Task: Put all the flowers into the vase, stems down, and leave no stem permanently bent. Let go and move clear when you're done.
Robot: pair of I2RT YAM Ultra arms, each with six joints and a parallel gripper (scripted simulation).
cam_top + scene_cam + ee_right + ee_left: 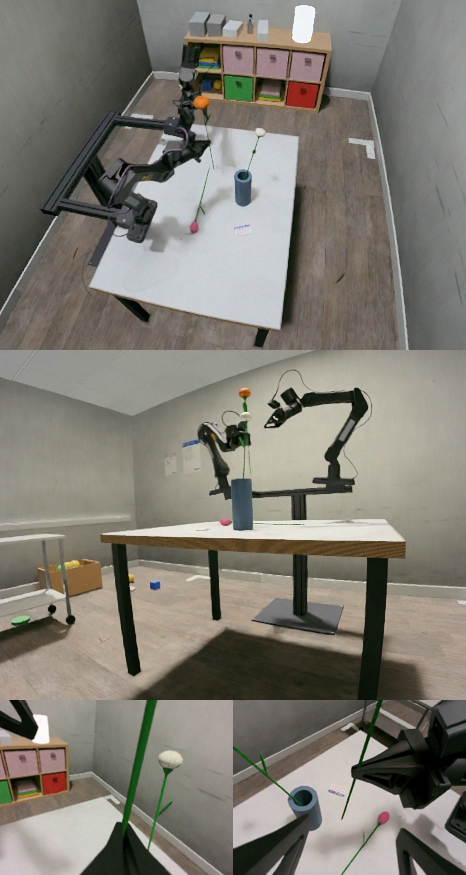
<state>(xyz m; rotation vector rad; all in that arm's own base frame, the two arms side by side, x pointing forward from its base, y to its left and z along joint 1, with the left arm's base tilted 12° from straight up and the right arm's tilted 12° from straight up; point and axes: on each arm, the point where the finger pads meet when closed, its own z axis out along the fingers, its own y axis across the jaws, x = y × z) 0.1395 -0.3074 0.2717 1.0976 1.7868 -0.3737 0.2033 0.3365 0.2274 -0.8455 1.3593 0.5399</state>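
Observation:
Now: left hand 13 cm below the orange flower, 8 cm to the left of it and 6 cm short of it. From my left hand the other things lie so: white flower: 26 cm ahead, 9 cm below, 1 cm to the left; pink flower: 48 cm below, 23 cm to the right; small printed card: 49 cm below, 24 cm ahead, 23 cm to the right.
Right now the orange flower is 1 cm to the right of my right hand and 19 cm above it. Also, from my right hand: white flower: 20 cm ahead, 9 cm to the left, 4 cm below; then pink flower: 6 cm behind, 15 cm to the right, 43 cm below; then small printed card: 18 cm ahead, 15 cm to the right, 44 cm below.

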